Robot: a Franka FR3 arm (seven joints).
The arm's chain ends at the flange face. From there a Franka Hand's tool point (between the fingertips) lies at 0.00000 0.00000 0.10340 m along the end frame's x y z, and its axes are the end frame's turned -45 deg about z.
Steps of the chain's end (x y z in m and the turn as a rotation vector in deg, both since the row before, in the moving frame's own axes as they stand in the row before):
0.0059 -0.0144 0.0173 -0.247 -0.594 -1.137
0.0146 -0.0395 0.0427 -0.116 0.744 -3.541
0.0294 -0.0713 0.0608 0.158 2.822 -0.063
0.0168 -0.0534 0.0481 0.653 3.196 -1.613
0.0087 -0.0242 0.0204 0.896 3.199 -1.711
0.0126 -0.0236 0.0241 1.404 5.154 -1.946
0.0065 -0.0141 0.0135 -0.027 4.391 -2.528
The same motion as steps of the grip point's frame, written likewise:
0.0133 -0.0064 0.0173 0.245 -0.595 -1.137
0.0391 -0.0165 0.0427 -0.608 0.444 -3.541
0.0750 -0.0262 0.0607 -1.884 2.107 -0.063
0.0546 -0.0227 0.0479 -1.798 2.722 -1.613
0.0285 -0.0081 0.0202 -1.628 2.896 -1.711
0.0340 -0.0031 0.0237 -2.652 4.637 -1.946
0.0203 0.0001 0.0132 -3.124 3.086 -2.528

